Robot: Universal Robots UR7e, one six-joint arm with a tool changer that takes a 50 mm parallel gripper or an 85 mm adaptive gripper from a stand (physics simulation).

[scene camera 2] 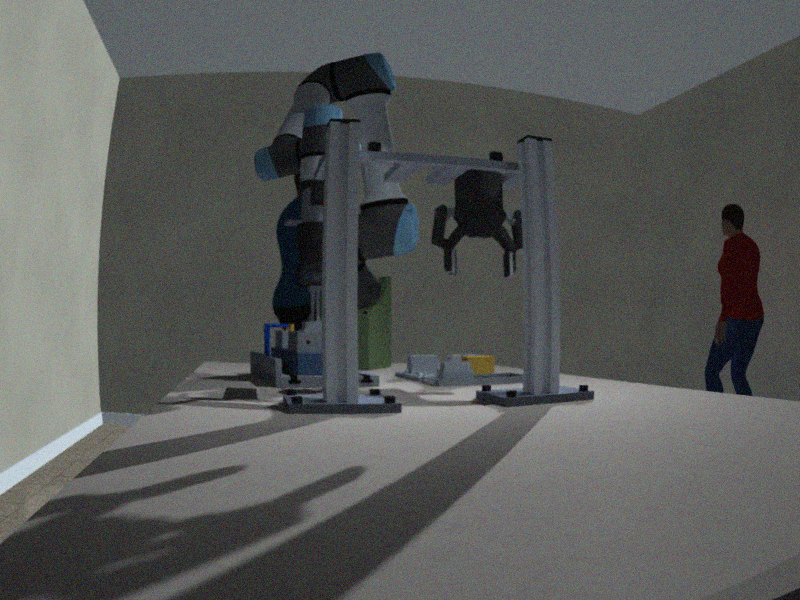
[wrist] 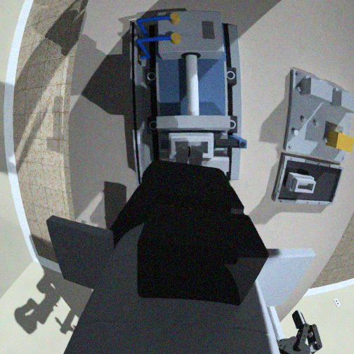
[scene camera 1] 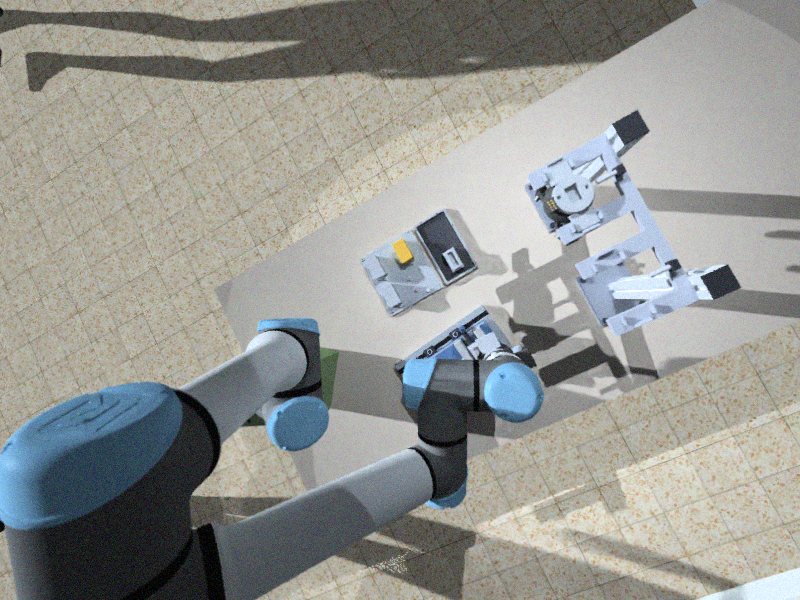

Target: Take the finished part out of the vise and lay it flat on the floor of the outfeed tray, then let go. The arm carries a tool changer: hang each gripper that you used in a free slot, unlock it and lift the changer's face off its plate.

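Places are measured from the arm's base along level axes (x ahead, y left, z up), in metres.
Pixels of known places: hand, its tool point: (scene camera 2: 318,214).
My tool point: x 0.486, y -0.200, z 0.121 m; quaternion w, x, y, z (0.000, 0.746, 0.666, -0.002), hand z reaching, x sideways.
For each thing: its top centre in the pictures, then the offset to it from my tool point. "spot": a spot on its surface instead.
- blue-grey vise, centre of its top: (scene camera 2: 307,329) (scene camera 1: 456,370) dx -0.100, dy +0.002, dz -0.209 m
- outfeed tray, a spot on its surface: (scene camera 1: 462,272) spot: dx +0.051, dy +0.206, dz -0.301 m
- ring-shaped part, centre of its top: (scene camera 2: 455,361) (scene camera 1: 453,259) dx +0.048, dy +0.248, dz -0.267 m
- grey fixture plate, centre of its top: (scene camera 1: 400,273) dx -0.095, dy +0.302, dz -0.300 m
- yellow block, centre of its top: (scene camera 2: 478,356) (scene camera 1: 402,250) dx -0.054, dy +0.345, dz -0.264 m
The finished part (wrist: 209,146), a pale rectangular ring, sits at the near end of the blue-grey vise (wrist: 192,122) (scene camera 1: 442,353). My gripper (wrist: 189,154) (scene camera 2: 315,302) points down over the part's opening. Its two fingers stand close together in dark shade. The black body hides part of them, and whether they press on the part does not show. The outfeed tray (wrist: 280,189) (scene camera 1: 462,272), dark-floored with a pale rim, holds another ring-shaped part (wrist: 302,183) (scene camera 1: 452,259). The tool stand (scene camera 1: 648,226) (scene camera 2: 539,290) has one slot without a gripper; the adaptive gripper (scene camera 2: 478,206) hangs in the other.
A grey fixture plate (wrist: 312,142) (scene camera 1: 413,297) with a yellow block (wrist: 340,141) (scene camera 1: 402,251) (scene camera 2: 478,364) adjoins the tray. Blue hooks (wrist: 156,40) with yellow knobs stand at the vise's far end. A green block (scene camera 2: 376,329) stands behind. A person (scene camera 2: 739,284) stands beyond the table.
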